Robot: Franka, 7 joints.
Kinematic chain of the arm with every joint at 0, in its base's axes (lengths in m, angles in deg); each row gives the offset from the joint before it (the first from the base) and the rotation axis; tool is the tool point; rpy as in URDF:
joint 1: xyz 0 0 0.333 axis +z
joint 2: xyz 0 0 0 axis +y
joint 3: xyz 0 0 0.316 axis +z
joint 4: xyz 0.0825 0 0 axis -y
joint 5: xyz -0.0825 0 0.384 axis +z
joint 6: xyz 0 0 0 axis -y
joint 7: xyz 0.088 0 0 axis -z
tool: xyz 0 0 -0.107 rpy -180 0 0
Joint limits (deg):
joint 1: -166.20..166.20
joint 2: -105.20..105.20
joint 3: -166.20..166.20
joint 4: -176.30..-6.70
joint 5: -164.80..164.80
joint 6: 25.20..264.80
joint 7: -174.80..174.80
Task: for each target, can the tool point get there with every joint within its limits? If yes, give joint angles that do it. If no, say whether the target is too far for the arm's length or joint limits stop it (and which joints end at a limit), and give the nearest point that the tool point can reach.
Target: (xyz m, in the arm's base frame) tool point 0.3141 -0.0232 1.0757
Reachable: yes | joints -87.00 -10.79 73.88 -37.81 117.89 184.00 -56.30
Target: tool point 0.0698 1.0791 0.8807
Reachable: no: too far | nearest point 0.0494 0.7637 0.7206 | short by 0.354 m
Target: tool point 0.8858 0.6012 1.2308
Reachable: no: too far | nearest point 0.5439 0.3691 0.8843 | short by 0.539 m
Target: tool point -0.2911 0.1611 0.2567
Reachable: yes | joints 63.51 12.12 63.77 -156.26 76.42 77.58 58.06
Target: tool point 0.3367 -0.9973 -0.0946
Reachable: no: too far | nearest point 0.2542 -0.7531 0.0101 | short by 0.278 m
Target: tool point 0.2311 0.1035 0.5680
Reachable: yes | joints -123.23 58.96 134.01 -161.30 -82.84 210.32 64.28
